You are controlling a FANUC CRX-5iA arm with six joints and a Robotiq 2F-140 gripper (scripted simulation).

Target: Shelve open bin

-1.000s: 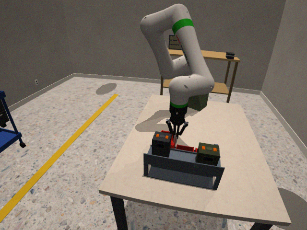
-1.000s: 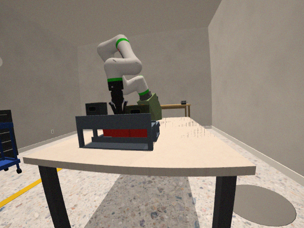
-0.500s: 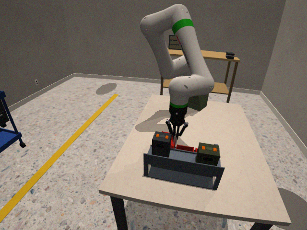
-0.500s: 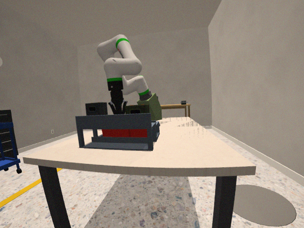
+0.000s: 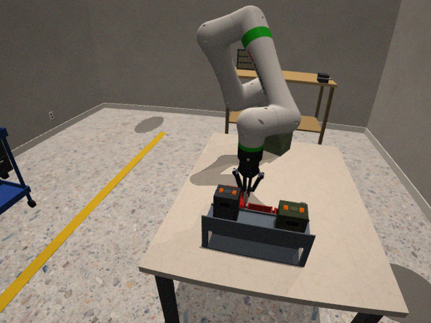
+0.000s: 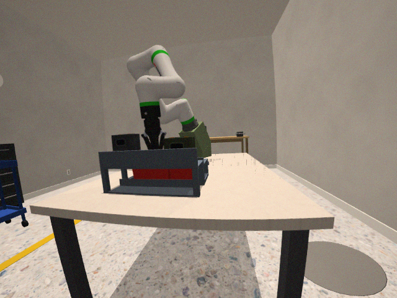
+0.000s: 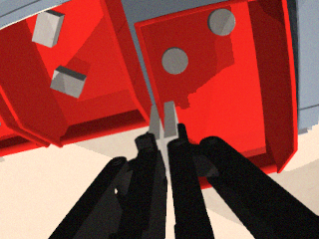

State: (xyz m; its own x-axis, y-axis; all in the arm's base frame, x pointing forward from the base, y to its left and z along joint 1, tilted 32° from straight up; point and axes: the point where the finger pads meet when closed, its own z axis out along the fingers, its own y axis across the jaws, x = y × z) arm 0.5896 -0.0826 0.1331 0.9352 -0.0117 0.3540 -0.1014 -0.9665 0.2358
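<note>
The shelf floor lies 11 cm ahead of my hand, 5 cm to the left of it and 9 cm below it. Also, from my hand: green box: 18 cm ahead, 16 cm to the left, 6 cm above; then black box: 15 cm ahead, 7 cm to the right, 7 cm above.
</note>
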